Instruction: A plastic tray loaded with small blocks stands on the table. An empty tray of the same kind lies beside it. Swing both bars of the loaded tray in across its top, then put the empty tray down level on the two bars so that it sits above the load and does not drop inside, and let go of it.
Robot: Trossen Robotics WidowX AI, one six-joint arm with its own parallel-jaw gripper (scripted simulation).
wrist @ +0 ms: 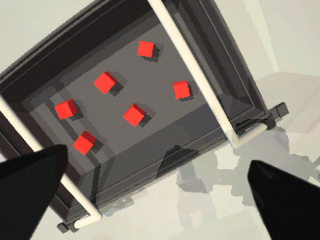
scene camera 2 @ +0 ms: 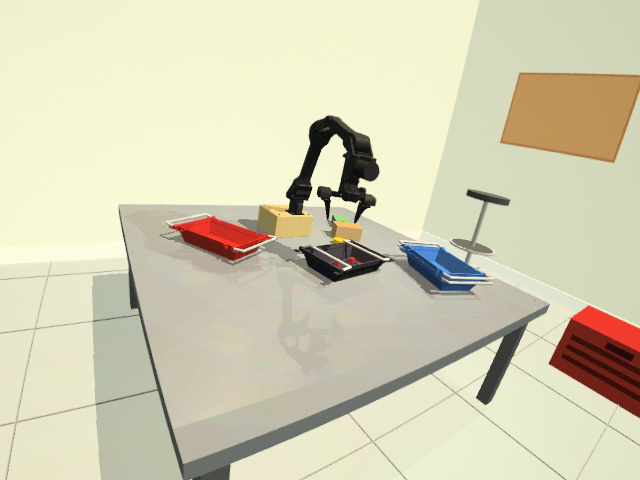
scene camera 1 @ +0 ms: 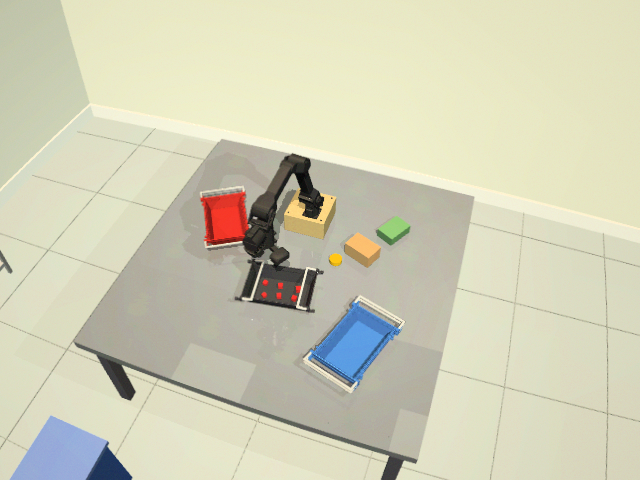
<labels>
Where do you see a red tray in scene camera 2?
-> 227,240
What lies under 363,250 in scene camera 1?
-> An orange block.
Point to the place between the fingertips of my gripper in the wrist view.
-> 160,162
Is my gripper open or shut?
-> Open.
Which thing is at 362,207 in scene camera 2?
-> My gripper.
</labels>
